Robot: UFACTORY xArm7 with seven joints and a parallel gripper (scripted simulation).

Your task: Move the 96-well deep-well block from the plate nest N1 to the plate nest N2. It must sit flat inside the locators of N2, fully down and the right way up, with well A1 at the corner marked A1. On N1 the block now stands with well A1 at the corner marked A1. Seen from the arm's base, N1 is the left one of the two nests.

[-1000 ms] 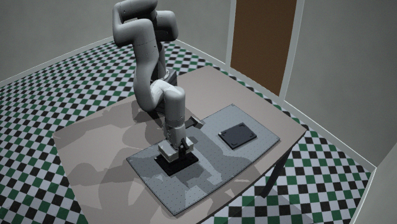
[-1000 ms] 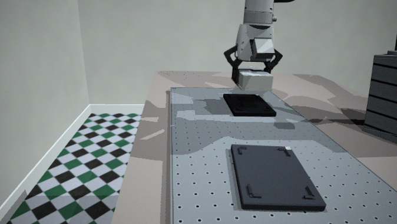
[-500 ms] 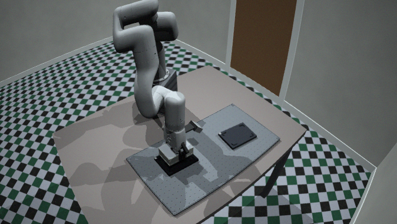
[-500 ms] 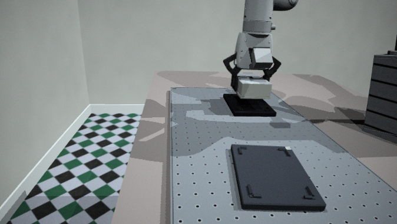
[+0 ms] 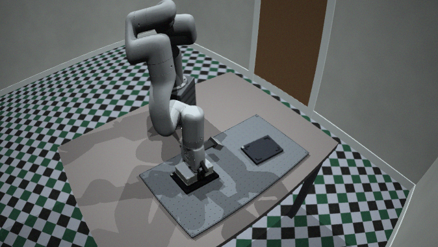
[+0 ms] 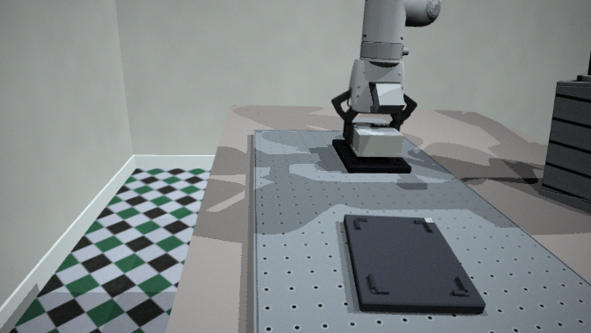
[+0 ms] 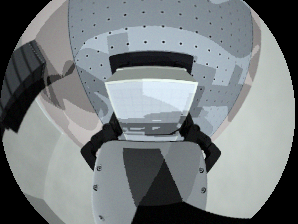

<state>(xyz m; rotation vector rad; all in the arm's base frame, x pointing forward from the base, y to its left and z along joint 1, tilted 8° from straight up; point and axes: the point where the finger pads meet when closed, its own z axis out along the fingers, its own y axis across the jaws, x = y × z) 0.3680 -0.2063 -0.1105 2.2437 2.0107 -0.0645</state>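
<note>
Now: hand right at the 96-well deep-well block. From my hand the other things lie so: plate nest N2 (40 mm below); white A1 mark (270 mm to the left, 30 mm below, 20 mm ahead); plate nest N1 (330 mm to the left, 90 mm ahead, 40 mm below).
</note>
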